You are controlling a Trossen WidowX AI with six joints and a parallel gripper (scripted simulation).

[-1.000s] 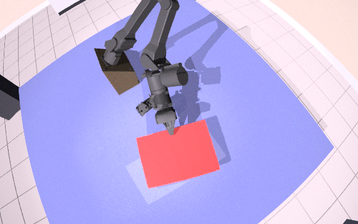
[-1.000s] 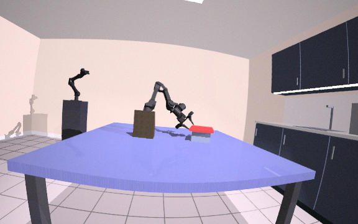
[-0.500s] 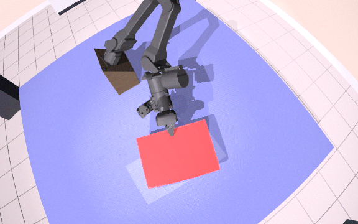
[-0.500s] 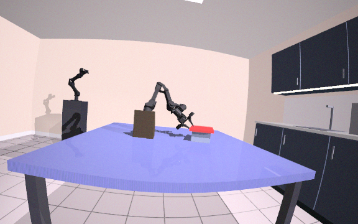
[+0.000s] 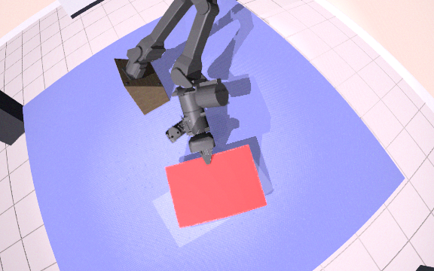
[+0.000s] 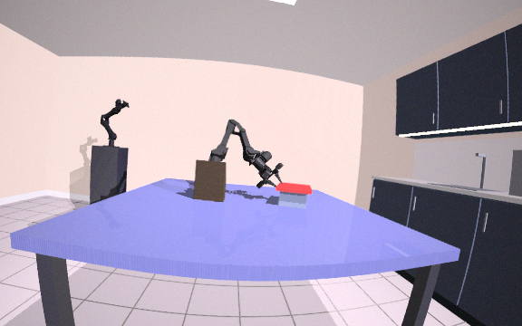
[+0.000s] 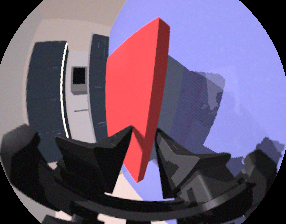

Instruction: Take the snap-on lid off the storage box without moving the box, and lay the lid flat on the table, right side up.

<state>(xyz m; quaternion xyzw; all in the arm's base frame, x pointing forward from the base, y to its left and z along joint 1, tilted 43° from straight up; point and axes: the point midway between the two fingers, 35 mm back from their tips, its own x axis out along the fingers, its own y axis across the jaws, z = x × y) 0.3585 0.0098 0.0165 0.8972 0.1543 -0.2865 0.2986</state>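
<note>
My gripper tip is 70 mm short of the red lid, 30 mm to the left of it and 10 mm below it. The rest, counted from my gripper tip: storage box (70 mm ahead, 40 mm below, 30 mm to the right).
</note>
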